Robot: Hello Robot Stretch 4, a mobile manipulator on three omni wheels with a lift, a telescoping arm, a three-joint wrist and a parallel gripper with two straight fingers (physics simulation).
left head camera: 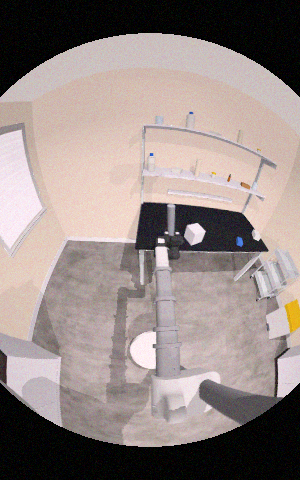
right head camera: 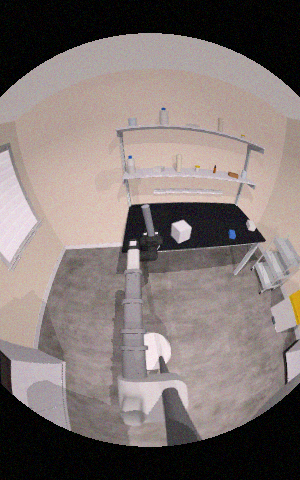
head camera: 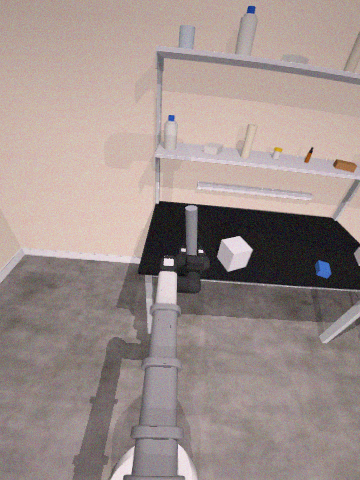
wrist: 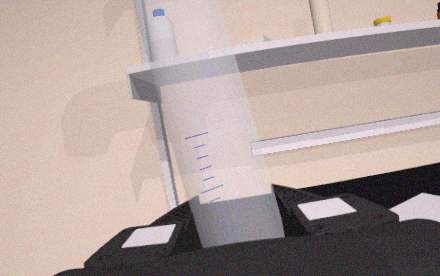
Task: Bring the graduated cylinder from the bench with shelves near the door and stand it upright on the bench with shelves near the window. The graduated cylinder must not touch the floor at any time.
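Pixels of known places: gripper, fingertip midpoint: point(left head camera: 169, 227) point(right head camera: 150, 228) point(head camera: 191, 243) point(wrist: 237, 208); robot's base at its link origin: point(left head camera: 150, 348) point(right head camera: 150, 349).
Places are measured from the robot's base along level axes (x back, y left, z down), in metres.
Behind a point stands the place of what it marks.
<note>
The graduated cylinder point(head camera: 191, 227) @(x -0.718, y -0.077, z -1.085 m) point(left head camera: 171, 219) @(x -0.716, y -0.082, z -1.072 m) point(right head camera: 148, 220) @(x -0.717, y -0.085, z -1.069 m) point(wrist: 220, 150) @(x -0.712, y -0.088, z -1.018 m) is translucent with blue marks and stands between my fingers, tilted in the wrist view. My gripper point(head camera: 192, 254) point(left head camera: 171, 236) point(right head camera: 150, 236) point(wrist: 237, 208) @(x -0.757, y -0.092, z -0.973 m) is shut on its lower part, at the front left part of the black bench point(head camera: 280, 230) @(x -1.252, y -0.792, z -0.734 m) point(left head camera: 225, 220) @(x -1.237, y -0.905, z -0.734 m) point(right head camera: 210, 217) @(x -1.165, y -0.783, z -0.734 m). The window point(left head camera: 17, 185) @(x -1.119, y 1.556, z -1.316 m) point(right head camera: 12, 210) @(x -1.086, y 1.557, z -1.221 m) is on the left wall. The cylinder's base is hidden by the gripper, so I cannot tell whether it touches the bench top.
A white cube point(head camera: 235, 253) @(x -0.831, y -0.332, z -0.863 m) point(left head camera: 194, 234) @(x -0.828, y -0.324, z -0.854 m) point(right head camera: 181, 231) @(x -0.829, y -0.338, z -0.859 m) lies right of the gripper, a blue block point(head camera: 323, 269) @(x -0.841, y -0.870, z -0.774 m) farther right. The lower shelf point(head camera: 225, 159) @(x -1.256, y -0.281, z -1.192 m) point(wrist: 340, 48) @(x -1.360, y -0.462, z -1.173 m) holds bottles and small items above the bench. A cart point(left head camera: 274, 272) @(x -0.604, y -1.847, z -0.370 m) stands at the right.
</note>
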